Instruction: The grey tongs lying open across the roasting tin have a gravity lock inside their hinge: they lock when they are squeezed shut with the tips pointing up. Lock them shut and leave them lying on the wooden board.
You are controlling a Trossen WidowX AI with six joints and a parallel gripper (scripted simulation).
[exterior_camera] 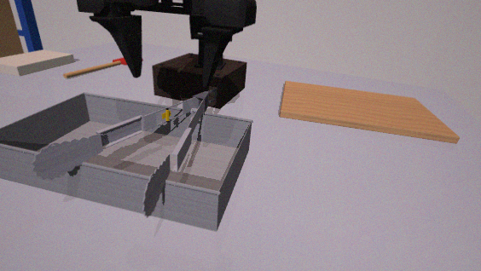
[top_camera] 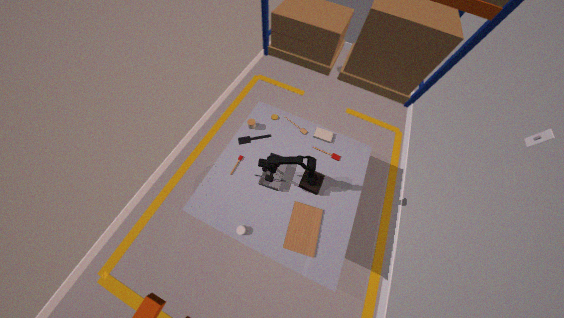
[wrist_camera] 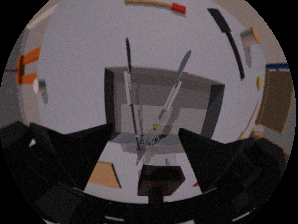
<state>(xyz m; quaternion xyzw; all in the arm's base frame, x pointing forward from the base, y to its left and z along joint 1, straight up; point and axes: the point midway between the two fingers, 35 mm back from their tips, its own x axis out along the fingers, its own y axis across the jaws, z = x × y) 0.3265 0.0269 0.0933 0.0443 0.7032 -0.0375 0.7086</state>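
Right now my gripper tip is 3 cm past the yellow lock piece, 2 cm to the left of it and 6 cm above it. Round my gripper tip: wooden board (34 cm behind, 34 cm to the left, 12 cm below); then black spatula (29 cm ahead, 34 cm to the right, 12 cm below); then grey roasting tin (6 cm to the right, 10 cm below).
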